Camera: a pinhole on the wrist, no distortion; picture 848 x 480 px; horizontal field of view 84.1 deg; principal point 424.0 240.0 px. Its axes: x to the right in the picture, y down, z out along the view. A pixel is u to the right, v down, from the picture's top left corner.
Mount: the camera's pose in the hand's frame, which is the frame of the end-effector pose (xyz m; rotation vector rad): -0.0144 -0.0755 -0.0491 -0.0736 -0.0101 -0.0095
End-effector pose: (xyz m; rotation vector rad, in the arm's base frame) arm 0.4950 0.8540 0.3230 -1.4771 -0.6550 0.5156
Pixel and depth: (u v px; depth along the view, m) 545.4 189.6 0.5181
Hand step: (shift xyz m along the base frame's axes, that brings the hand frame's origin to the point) -0.2465 0.4196 0.0934
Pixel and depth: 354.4 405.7 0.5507
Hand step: -0.3904 0.2942 -0.1774
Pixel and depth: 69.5 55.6 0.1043
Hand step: -0.1160 -0.0271 0.0982
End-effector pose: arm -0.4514 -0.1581 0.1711 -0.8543 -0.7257 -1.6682
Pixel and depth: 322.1 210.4 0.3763
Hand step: 0.0057 0.3356 0.0962
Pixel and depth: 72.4 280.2 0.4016
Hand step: 0.1055 0.4524 -0.0720
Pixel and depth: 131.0 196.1 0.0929
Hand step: -0.0545 0.0928 -0.0398
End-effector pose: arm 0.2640 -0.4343 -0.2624 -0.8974 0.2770 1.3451
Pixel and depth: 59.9 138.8 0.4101
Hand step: -0.0778 0.0147 0.5060
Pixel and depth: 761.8 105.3 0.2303
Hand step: 0.0942 0.2413 0.0755
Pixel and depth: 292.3 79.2 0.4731
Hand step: 0.0109 0.1983 0.4605
